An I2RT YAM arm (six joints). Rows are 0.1 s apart.
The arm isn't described. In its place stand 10 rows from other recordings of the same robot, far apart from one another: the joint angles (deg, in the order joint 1, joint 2, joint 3, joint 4, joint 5, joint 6), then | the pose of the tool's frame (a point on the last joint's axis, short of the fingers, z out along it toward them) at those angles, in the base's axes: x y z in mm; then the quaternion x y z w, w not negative.
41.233, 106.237, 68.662, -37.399, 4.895, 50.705 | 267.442 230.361 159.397 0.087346 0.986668 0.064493 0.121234
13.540, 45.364, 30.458, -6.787, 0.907, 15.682 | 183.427 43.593 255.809 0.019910 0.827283 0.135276 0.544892
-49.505, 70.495, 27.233, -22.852, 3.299, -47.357 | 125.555 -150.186 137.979 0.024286 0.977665 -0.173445 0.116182
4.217, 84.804, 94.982, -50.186, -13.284, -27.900 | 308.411 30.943 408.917 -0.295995 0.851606 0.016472 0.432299
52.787, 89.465, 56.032, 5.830, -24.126, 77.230 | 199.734 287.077 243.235 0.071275 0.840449 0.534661 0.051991
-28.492, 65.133, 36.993, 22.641, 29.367, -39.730 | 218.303 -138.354 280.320 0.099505 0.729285 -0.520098 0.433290
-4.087, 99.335, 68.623, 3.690, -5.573, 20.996 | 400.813 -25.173 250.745 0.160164 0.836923 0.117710 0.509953
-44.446, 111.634, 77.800, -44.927, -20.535, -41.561 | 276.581 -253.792 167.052 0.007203 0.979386 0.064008 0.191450
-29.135, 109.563, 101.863, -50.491, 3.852, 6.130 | 363.035 -205.091 295.823 0.299928 0.913230 -0.086288 0.261934
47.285, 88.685, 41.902, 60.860, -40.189, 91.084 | 202.628 253.338 264.583 -0.035866 0.637033 0.767204 0.065573
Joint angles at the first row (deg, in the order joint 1, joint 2, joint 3, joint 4, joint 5, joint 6):
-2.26, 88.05, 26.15, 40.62, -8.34, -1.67
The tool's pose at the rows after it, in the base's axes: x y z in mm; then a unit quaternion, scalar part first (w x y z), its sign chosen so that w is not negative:
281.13 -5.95 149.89 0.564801 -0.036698 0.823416 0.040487
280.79 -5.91 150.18 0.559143 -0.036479 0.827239 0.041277
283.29 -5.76 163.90 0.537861 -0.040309 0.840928 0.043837
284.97 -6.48 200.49 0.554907 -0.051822 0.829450 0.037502
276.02 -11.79 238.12 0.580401 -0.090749 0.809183 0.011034
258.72 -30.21 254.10 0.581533 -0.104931 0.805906 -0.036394
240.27 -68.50 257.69 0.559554 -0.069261 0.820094 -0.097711
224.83 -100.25 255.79 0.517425 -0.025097 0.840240 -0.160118
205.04 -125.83 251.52 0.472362 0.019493 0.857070 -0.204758
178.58 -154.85 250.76 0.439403 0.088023 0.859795 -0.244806
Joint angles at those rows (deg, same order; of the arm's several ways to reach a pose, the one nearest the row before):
-2.26, 88.05, 26.15, 40.64, -8.32, -1.67
-2.26, 87.68, 26.37, 39.27, -8.36, -1.67
-2.26, 84.49, 29.50, 30.00, -8.78, -2.15
-2.44, 78.63, 33.93, 21.98, -9.13, -3.51
-3.81, 71.85, 37.17, 15.31, -10.68, -9.04
-8.21, 66.30, 37.50, 9.69, -11.40, -14.92
-17.56, 63.33, 37.60, 4.49, -11.66, -19.22
-25.32, 62.74, 38.30, -0.30, -8.95, -23.00
-32.55, 61.91, 38.30, -4.64, -6.89, -25.82
-41.82, 61.06, 38.30, -7.03, -5.96, -26.68

